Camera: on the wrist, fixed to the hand. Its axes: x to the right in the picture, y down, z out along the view.
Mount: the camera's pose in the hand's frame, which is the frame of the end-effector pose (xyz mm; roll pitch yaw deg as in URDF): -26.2 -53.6 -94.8 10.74 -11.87 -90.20
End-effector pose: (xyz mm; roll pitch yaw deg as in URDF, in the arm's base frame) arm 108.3 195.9 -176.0 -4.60 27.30 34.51
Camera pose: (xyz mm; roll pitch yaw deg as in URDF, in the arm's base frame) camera 89.6 109.0 -244.1 -17.55 -14.68 -47.95
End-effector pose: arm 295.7 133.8 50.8 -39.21 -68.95 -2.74
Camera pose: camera 318.3 31.1 12.1 87.12 -16.04 -141.92
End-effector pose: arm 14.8 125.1 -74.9 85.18 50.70 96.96
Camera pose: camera -66.7 50.6 -93.5 -66.11 37.16 -61.92
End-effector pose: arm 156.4 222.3 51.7 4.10 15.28 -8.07
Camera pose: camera 99.2 183.3 -36.3 -4.69 -7.55 -96.20
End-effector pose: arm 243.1 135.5 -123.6 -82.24 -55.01 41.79
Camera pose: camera 274.7 28.1 -121.9 103.56 -34.69 -143.21
